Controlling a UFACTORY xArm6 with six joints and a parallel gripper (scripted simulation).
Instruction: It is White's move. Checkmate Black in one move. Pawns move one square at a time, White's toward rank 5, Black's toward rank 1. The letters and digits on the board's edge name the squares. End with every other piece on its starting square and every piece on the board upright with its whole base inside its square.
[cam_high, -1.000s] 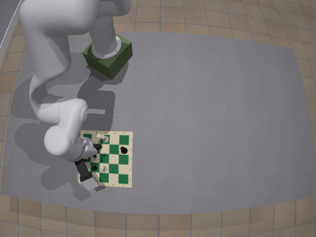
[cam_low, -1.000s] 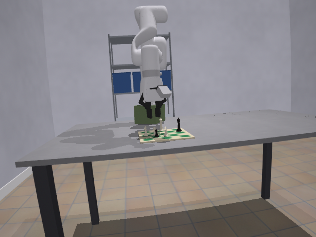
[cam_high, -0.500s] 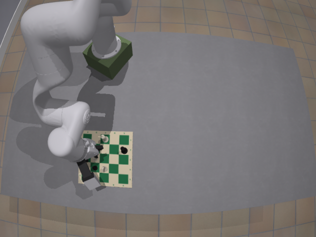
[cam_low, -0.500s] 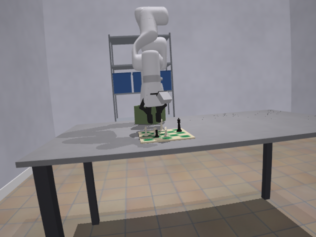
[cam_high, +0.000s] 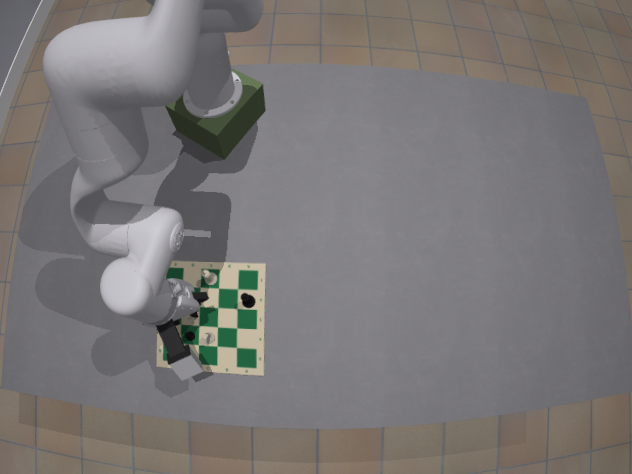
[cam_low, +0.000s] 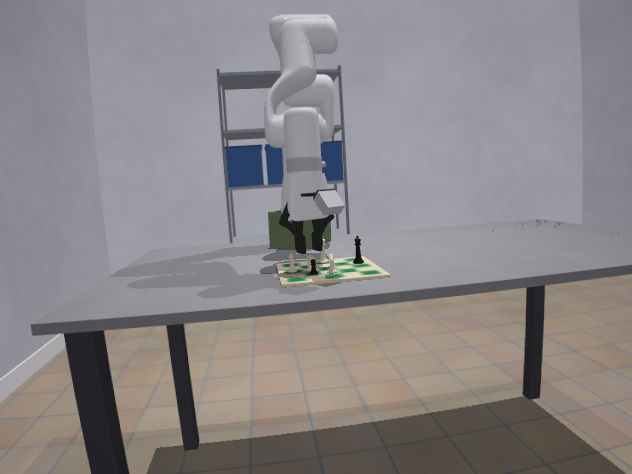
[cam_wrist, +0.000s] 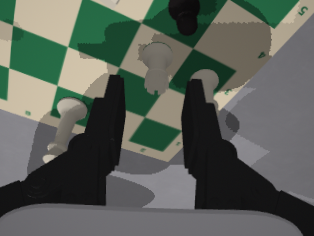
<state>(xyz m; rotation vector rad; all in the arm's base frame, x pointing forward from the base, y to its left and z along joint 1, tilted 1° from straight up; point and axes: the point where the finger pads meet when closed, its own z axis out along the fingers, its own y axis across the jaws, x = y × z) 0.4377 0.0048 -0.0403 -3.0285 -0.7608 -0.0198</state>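
My hand is 50 mm above the white pawn. Round my hand: green-and-cream chessboard: 60 mm below, 40 mm to the left; black pawn: 50 mm below, 40 mm ahead; white knight: 50 mm below, 40 mm to the left, 40 mm ahead.
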